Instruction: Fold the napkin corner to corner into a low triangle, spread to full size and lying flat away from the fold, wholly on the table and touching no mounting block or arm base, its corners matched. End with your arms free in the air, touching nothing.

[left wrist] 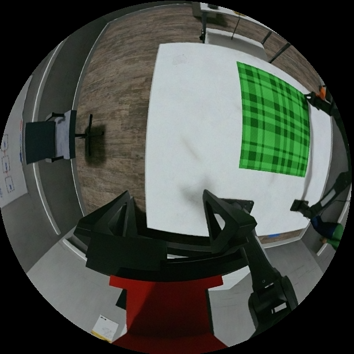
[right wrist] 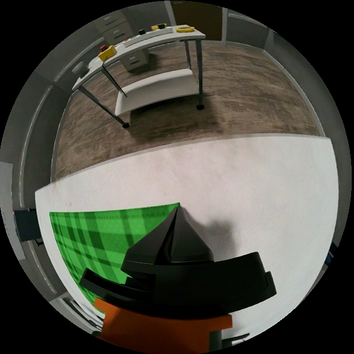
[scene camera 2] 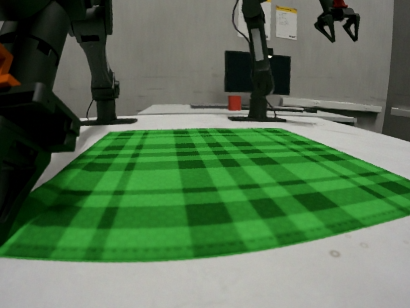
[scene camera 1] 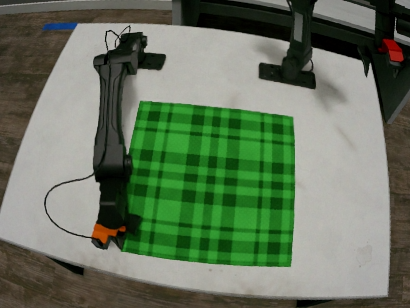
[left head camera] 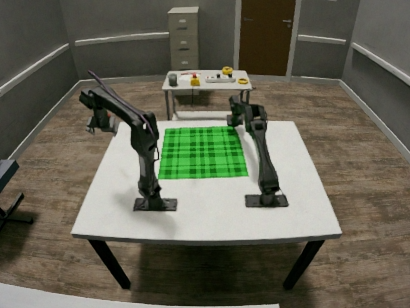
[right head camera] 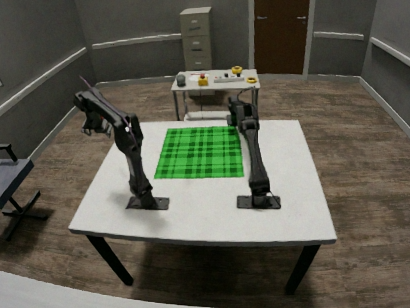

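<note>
The green plaid napkin (left head camera: pixel 202 152) (right head camera: pixel 200 152) (scene camera 1: pixel 215 185) (scene camera 2: pixel 200 190) (left wrist: pixel 275 122) (right wrist: pixel 95 240) lies unfolded as a square on the white table. Its edge is slightly raised and wavy by the right gripper in scene camera 2. My right gripper (right wrist: pixel 178 210) (scene camera 1: pixel 121 246) is low at the napkin's far right corner in the head views. Its fingertips are together, with the corner's tip showing at them in the right wrist view. My left gripper (left wrist: pixel 165 193) (scene camera 2: pixel 344 40) (left head camera: pixel 102 132) is open and empty, high in the air beyond the table's left edge in the head views.
The left arm's mounting block (left head camera: pixel 170 204) (scene camera 1: pixel 272 71) and the right arm's mounting block (left head camera: pixel 252 201) (scene camera 1: pixel 156 61) stand on the table near the napkin's near edge. A side table (left head camera: pixel 210 86) with small items stands behind. A chair (left wrist: pixel 65 135) is off to the side.
</note>
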